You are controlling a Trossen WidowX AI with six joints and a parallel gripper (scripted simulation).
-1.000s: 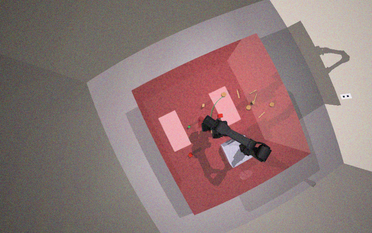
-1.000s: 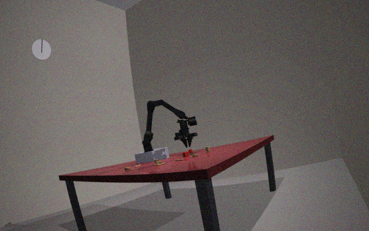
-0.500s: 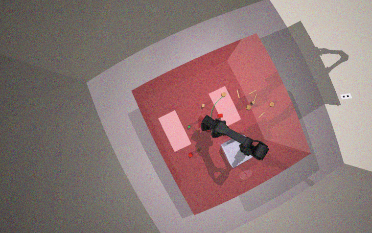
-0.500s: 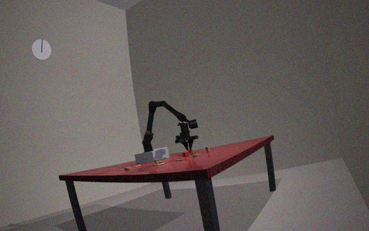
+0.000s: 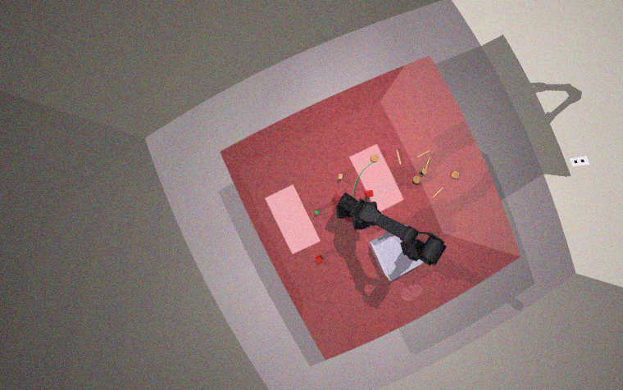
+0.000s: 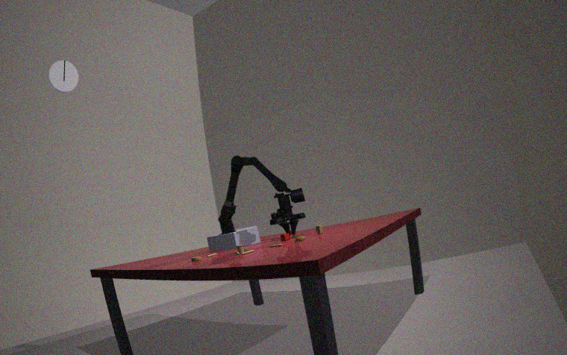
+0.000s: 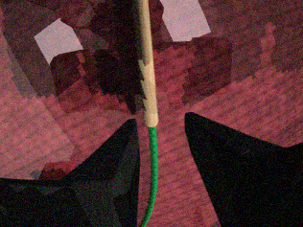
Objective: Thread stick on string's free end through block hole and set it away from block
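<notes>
The thin wooden stick is 20 mm behind my gripper tip and 10 mm below it. From my gripper tip the other things lie so: tan cube: 170 mm ahead, 10 mm to the left, 10 mm above; small red piece: 190 mm behind, 250 mm to the left; round wooden button: 200 mm ahead, 190 mm to the right.
</notes>
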